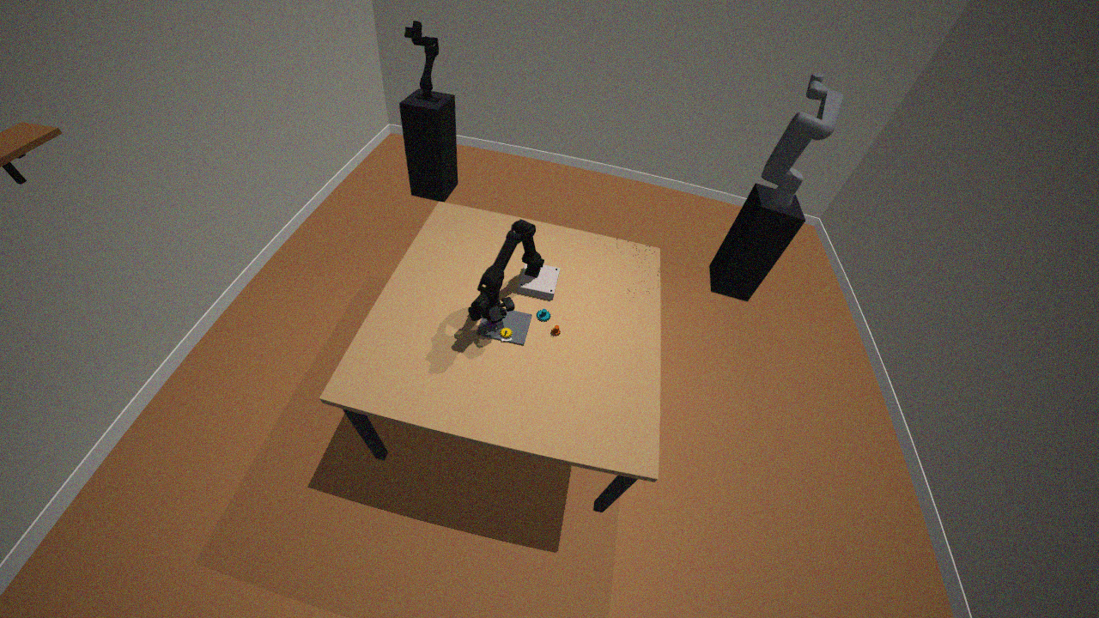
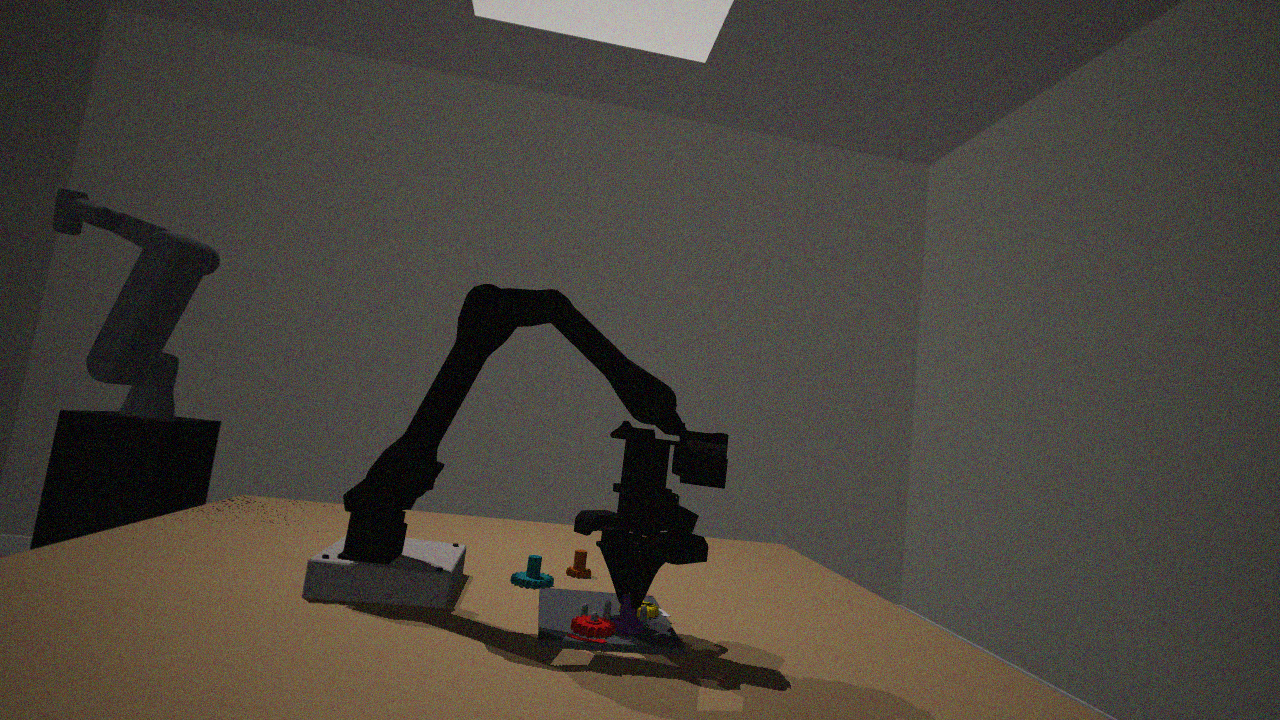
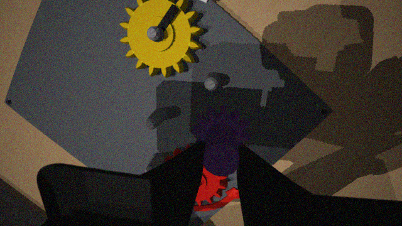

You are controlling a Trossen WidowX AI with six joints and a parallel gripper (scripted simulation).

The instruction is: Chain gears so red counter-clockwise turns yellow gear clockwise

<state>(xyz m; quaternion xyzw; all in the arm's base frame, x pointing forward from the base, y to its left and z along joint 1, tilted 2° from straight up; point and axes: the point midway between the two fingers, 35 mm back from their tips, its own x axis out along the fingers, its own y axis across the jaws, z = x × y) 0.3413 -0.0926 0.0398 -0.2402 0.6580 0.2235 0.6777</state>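
Now: gripper tip 10 mm above the purple gear. The rest, counted from my gripper tip: red gear 40 mm behind, 10 mm to the right, 20 mm below; grey board 20 mm behind, 50 mm to the left, 30 mm below; yellow gear 20 mm ahead, 70 mm to the left, 20 mm below.
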